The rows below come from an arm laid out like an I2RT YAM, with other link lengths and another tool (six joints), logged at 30 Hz.
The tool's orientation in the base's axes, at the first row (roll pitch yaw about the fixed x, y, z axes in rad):
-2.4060, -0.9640, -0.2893
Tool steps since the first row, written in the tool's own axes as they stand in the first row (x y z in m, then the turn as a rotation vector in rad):
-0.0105, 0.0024, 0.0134, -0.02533, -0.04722, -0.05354
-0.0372, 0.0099, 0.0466, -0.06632, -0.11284, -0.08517
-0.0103, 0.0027, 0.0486, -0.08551, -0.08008, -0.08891
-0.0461, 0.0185, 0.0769, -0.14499, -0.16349, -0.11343
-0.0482, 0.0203, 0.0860, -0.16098, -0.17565, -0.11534
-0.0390, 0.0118, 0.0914, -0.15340, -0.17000, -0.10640
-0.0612, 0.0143, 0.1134, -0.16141, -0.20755, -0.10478
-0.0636, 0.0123, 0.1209, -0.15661, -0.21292, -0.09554
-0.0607, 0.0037, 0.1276, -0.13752, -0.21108, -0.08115
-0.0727, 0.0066, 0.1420, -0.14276, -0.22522, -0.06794
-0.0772, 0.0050, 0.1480, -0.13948, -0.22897, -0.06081
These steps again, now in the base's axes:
0.0054, 0.0059, -0.0152, -0.07031, 0.01997, 0.01990
0.0189, 0.0193, -0.0540, -0.13802, 0.06874, 0.02471
0.0329, 0.0221, -0.0300, -0.14103, 0.04168, -0.00201
0.0403, 0.0275, -0.0775, -0.21897, 0.11223, -0.00859
0.0468, 0.0306, -0.0837, -0.23304, 0.12449, -0.01627
0.0533, 0.0390, -0.0752, -0.22018, 0.12255, -0.01598
0.0590, 0.0508, -0.1037, -0.23520, 0.15720, -0.00888
0.0629, 0.0564, -0.1081, -0.22711, 0.16542, -0.00679
0.0669, 0.0666, -0.1052, -0.20494, 0.16747, 0.00211
0.0724, 0.0728, -0.1223, -0.20204, 0.18680, -0.00237
0.0741, 0.0777, -0.1279, -0.19591, 0.19287, -0.00126

